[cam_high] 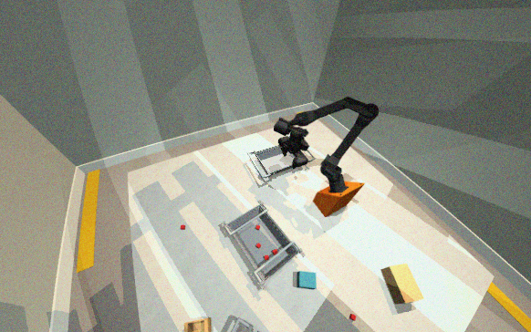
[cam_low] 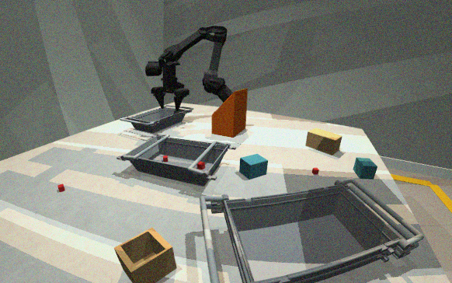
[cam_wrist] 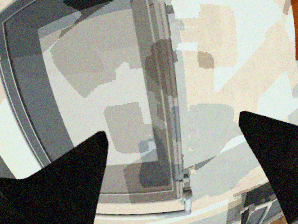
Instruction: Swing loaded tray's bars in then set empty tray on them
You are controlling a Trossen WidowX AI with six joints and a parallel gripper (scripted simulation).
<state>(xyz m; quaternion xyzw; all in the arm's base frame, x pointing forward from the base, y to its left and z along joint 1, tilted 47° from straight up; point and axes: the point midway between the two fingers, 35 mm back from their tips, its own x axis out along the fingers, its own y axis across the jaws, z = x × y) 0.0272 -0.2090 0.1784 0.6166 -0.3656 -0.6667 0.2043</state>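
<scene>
The tray is 80 mm to the right of my gripper tip, 40 mm below it and 20 mm behind it.
</scene>
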